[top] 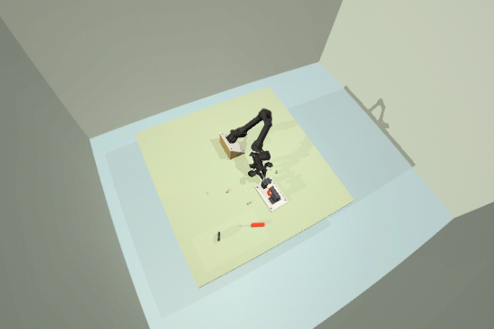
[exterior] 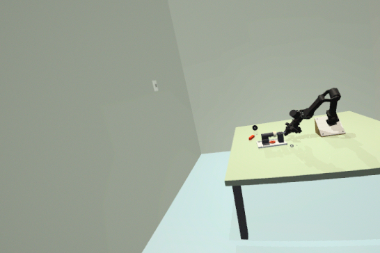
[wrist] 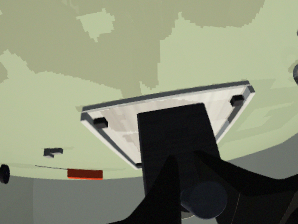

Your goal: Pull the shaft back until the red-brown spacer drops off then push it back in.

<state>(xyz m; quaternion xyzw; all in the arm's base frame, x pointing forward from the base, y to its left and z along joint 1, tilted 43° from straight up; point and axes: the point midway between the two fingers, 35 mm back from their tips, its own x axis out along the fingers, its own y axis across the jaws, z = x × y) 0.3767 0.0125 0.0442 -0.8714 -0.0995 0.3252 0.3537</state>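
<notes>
Now: gripper tip 10 cm short of the red-brown spacer, 1 cm to the left of it and 4 cm above it. Also, from my gripper tip: red-handled screwdriver (22 cm ahead, 27 cm to the right, 5 cm below); then black disc (17 cm ahead, 50 cm to the right, 2 cm below); then shaft (3 cm ahead, 3 cm above).
</notes>
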